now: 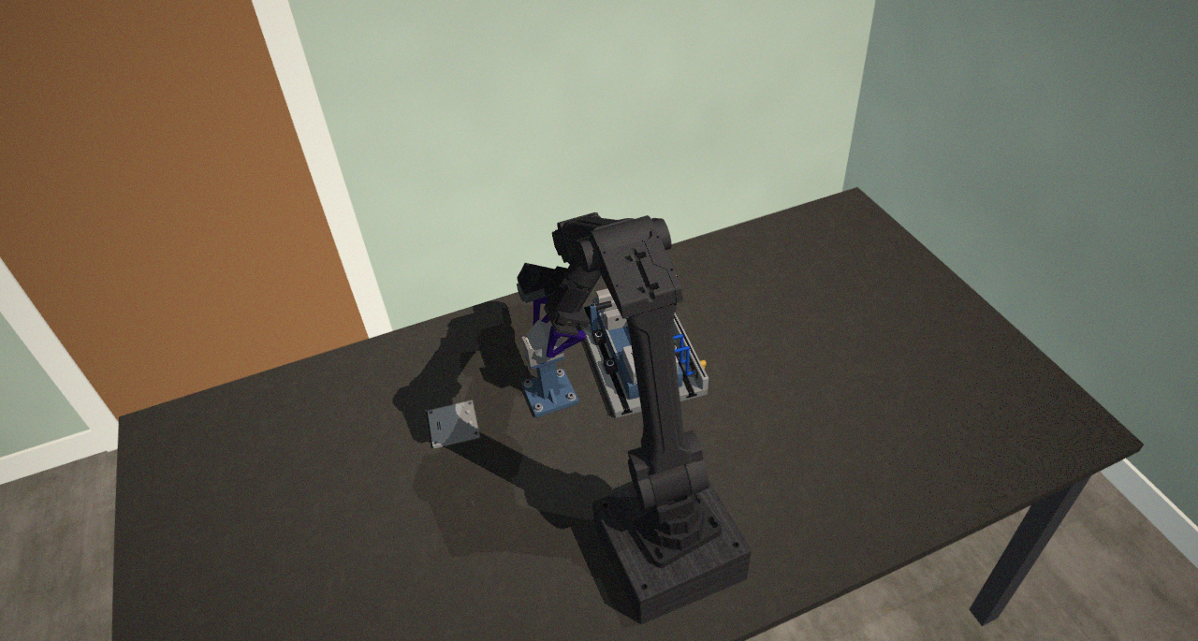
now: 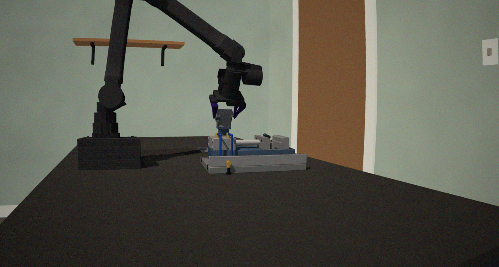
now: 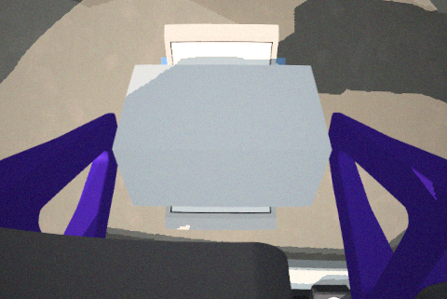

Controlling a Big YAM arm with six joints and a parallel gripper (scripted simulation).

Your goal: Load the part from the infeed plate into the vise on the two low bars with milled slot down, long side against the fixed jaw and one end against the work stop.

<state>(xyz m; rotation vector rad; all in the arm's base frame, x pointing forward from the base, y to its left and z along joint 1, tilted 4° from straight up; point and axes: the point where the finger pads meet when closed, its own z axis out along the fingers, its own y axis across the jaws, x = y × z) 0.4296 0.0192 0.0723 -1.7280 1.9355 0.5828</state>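
My gripper is now right at the part. From my hand the other things lie so: grey infeed plate: 20 mm ahead, 200 mm to the left, 150 mm below.
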